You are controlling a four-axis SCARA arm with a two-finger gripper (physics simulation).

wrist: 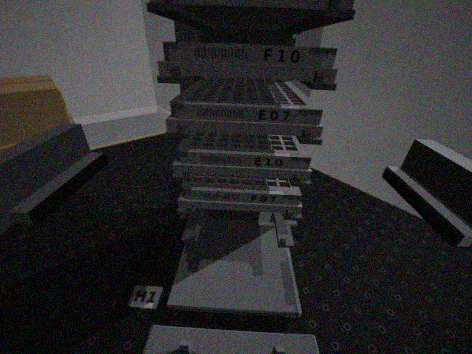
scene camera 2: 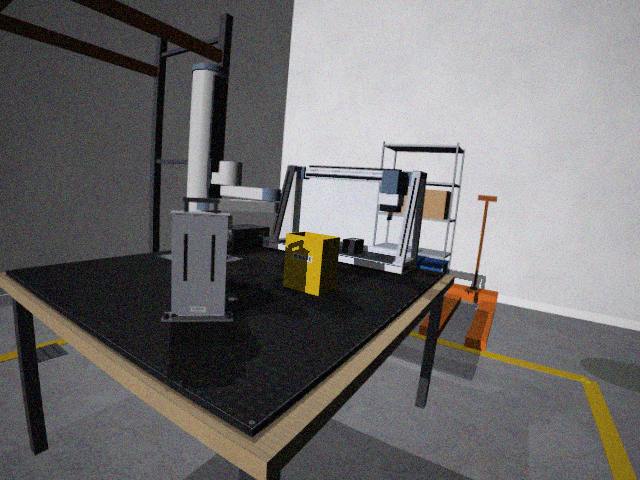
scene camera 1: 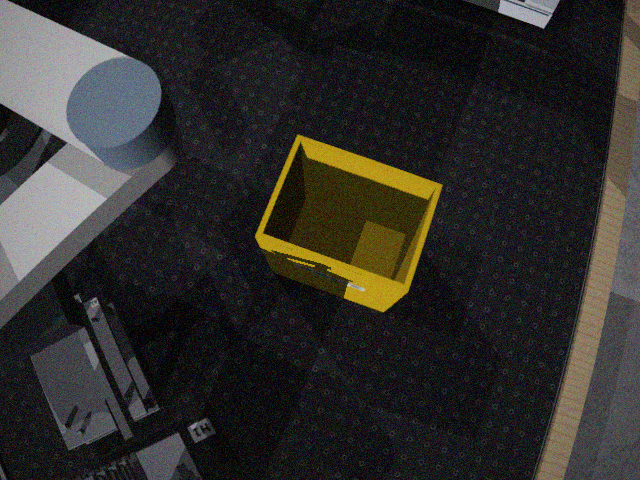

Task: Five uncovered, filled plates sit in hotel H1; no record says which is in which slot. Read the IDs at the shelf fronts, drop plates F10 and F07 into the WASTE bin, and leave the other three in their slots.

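Places are measured from the arm's base along level axes (x ahead, y left, z up), in centimetres.
Where they show: gripper, fingertip midpoint: (wrist: 244,150) (scene camera 1: 64,469).
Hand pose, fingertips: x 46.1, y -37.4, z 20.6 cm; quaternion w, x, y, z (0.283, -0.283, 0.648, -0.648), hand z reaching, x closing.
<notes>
Things, the pixels of their top centre, and the offset from my fingertips.
- plate F10, top centre: (wrist: 247,44) dx +6.0, dy -5.5, dz +4.4 cm
- plate E07, top centre: (wrist: 245,86) dx +6.0, dy -5.5, dz +1.6 cm
- plate E10, top centre: (wrist: 243,122) dx +6.0, dy -5.5, dz -1.2 cm
- plate F07, top centre: (wrist: 242,152) dx +6.0, dy -5.5, dz -4.0 cm
- yellow WASTE bin, top centre: (scene camera 1: 350,209) (scene camera 2: 313,235) dx +18.5, dy +34.8, dz +0.6 cm
- H1 tag, top centre: (wrist: 145,296) (scene camera 1: 201,430) dx +8.6, dy +5.5, dz -19.3 cm
In the wrist view, hotel H1 (wrist: 235,287) (scene camera 2: 199,273) holds a stack of plates. From the top, the readable fronts are plate F10 (wrist: 250,54), plate E07 (wrist: 240,114), plate E10 (wrist: 235,159) and plate F07 (wrist: 230,196). A dark shelf underside cuts across the top above F10; what it bears is out of frame. My gripper (wrist: 244,150) is open and empty, its fingers wide apart to either side in front of the stack. In scene camera 2 it is hard to make out near the hotel's top. The yellow WASTE bin (scene camera 1: 361,164) (scene camera 2: 329,266) stands upright, with no plate visible inside.
The H1 tag (wrist: 146,297) (scene camera 1: 200,429) lies beside the hotel. A low grey stand (scene camera 1: 74,384) is at the lower left of scene camera 1. The arm (scene camera 1: 46,56) (scene camera 2: 248,193) reaches over the table. A gantry frame (scene camera 2: 413,222) stands behind the bin.
</notes>
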